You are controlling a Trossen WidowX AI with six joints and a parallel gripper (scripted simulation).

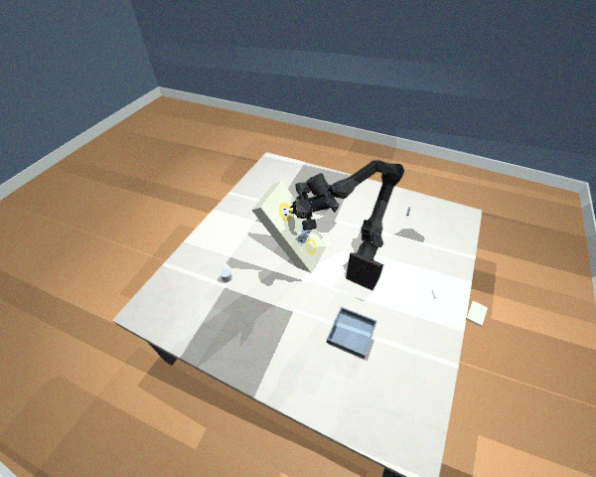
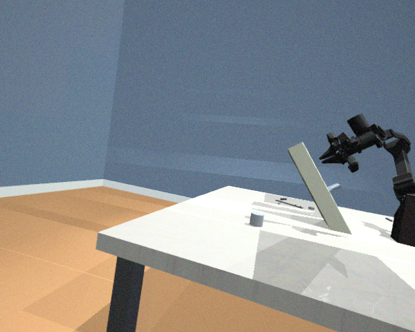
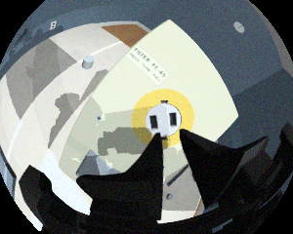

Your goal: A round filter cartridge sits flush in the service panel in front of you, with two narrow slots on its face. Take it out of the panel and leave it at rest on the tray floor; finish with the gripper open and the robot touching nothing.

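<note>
Now: the round pale grey filter cartridge 40 mm ahead of my gripper tip, 30 mm below it and 10 mm to the left of it. Round my gripper tip: service panel 110 mm below; then blue-grey tray 430 mm behind, 250 mm below, 220 mm to the left.
</note>
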